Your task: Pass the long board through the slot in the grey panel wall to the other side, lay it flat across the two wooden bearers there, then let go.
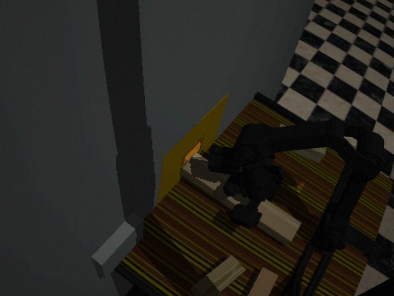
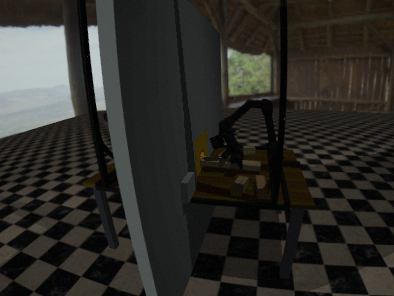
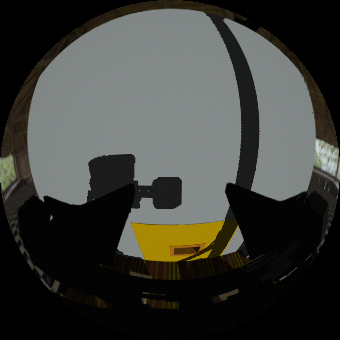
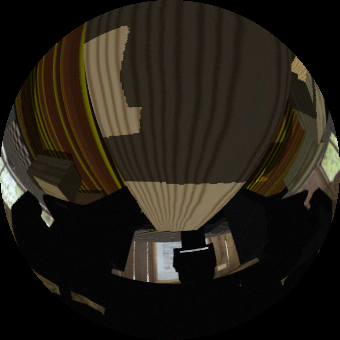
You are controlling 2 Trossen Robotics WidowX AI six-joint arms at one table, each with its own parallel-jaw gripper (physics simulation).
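Frame: origin at the left arm's base, x back, y left, z down, level; metres.
Seen in the pictures: left gripper, fingertip midpoint: (image 3: 181, 188); right gripper, fingertip midpoint: (image 1: 261, 214) (image 2: 242, 166) (image 4: 181, 183); right arm's base, origin of the base link: (image 1: 324, 243).
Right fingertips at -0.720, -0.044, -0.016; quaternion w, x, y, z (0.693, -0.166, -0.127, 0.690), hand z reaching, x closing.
Observation:
Offsets run from my right fingertips to a thing's top centre, as dx, dy, dz. "*": to the spot under its first point. Level surfaces: height alone.
The long pale wooden board @[+0.067, -0.002, -0.040] (image 1: 278, 220) (image 2: 251, 165) (image 4: 177, 126) lies along the striped table @[dz +0.035] (image 1: 190, 235) (image 2: 293, 182), pointing at the grey panel wall (image 1: 213, 53) (image 2: 160, 103) (image 3: 158, 95). Its front end sits at the slot (image 1: 193, 152) (image 2: 201, 154) (image 3: 186, 250) in the yellow plate @[* +0.237, +0.057, -0.125] (image 1: 207, 123) (image 3: 158, 237). My right gripper (image 1: 246, 205) (image 2: 232, 158) (image 4: 181, 183) is shut on the board, across its width, near its middle. My left gripper (image 3: 181, 188) is open and empty on the other side of the wall, facing the slot from a distance.
Two loose wooden blocks @[-0.005, -0.214, -0.012] (image 1: 225, 273) @[* -0.099, -0.162, -0.009] (image 1: 264, 282) (image 2: 240, 183) lie near the table's front edge, and another block @[+0.017, +0.312, -0.012] (image 1: 310, 154) (image 2: 249, 150) lies behind the right arm. A grey foot @[* +0.217, -0.313, -0.065] (image 1: 115, 244) (image 2: 187, 183) juts from the wall at the table corner. A black frame post (image 2: 282, 103) stands at the table's side.

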